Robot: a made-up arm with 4 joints. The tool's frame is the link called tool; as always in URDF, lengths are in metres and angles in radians.
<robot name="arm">
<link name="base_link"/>
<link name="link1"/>
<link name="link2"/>
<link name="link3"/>
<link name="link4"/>
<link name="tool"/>
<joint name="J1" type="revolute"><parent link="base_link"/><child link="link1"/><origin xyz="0.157 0.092 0.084" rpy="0.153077 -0.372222 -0.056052"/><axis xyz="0 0 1"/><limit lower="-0.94" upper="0.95" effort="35" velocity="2.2"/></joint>
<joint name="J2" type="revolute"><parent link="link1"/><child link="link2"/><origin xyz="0.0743 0.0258 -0.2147" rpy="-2.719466 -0.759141 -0.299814"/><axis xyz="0 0 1"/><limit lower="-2.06" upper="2.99" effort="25" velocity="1.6"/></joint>
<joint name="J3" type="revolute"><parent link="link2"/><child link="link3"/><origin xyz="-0.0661 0.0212 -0.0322" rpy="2.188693 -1.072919 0.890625"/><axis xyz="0 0 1"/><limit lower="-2.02" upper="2.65" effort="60" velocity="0.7"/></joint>
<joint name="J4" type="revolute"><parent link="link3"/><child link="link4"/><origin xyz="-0.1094 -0.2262 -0.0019" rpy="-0.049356 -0.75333 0.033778"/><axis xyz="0 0 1"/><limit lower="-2.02" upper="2.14" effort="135" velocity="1.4"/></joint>
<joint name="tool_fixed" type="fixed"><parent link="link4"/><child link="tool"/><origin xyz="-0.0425 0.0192 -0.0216" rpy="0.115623 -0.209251 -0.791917"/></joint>
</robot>
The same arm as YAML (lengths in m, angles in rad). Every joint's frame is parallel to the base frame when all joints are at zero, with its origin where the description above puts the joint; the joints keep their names.
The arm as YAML. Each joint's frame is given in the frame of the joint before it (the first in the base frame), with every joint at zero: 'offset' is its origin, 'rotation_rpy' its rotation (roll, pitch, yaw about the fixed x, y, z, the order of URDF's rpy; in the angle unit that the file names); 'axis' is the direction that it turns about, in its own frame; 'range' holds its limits. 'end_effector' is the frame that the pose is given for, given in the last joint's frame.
length_unit: m
angle_unit: rad
chain:
  - id: J1
    offset: [0.157, 0.092, 0.084]
    rotation_rpy: [0.0, 0.0, 0.0]
    axis: [-0.367411, -0.132104, 0.920629]
    range: [-0.94, 0.95]
  - id: J2
    offset: [0.148, 0.05, -0.167]
    rotation_rpy: [0.0, 0.0, 0.0]
    axis: [0.913588, 0.253697, -0.317796]
    range: [-2.06, 2.99]
  - id: J3
    offset: [-0.053, -0.005, -0.055]
    rotation_rpy: [0.0, 0.0, 0.0]
    axis: [0.108097, -0.287792, 0.951573]
    range: [-2.02, 2.65]
  - id: J4
    offset: [-0.163, -0.187, -0.04]
    rotation_rpy: [0.0, 0.0, 0.0]
    axis: [-0.572287, -0.037799, 0.819182]
    range: [-2.02, 2.14]
end_effector:
  offset: [-0.016, 0.033, -0.036]
  rotation_rpy: [0.7278, -0.3921, -1.3049]

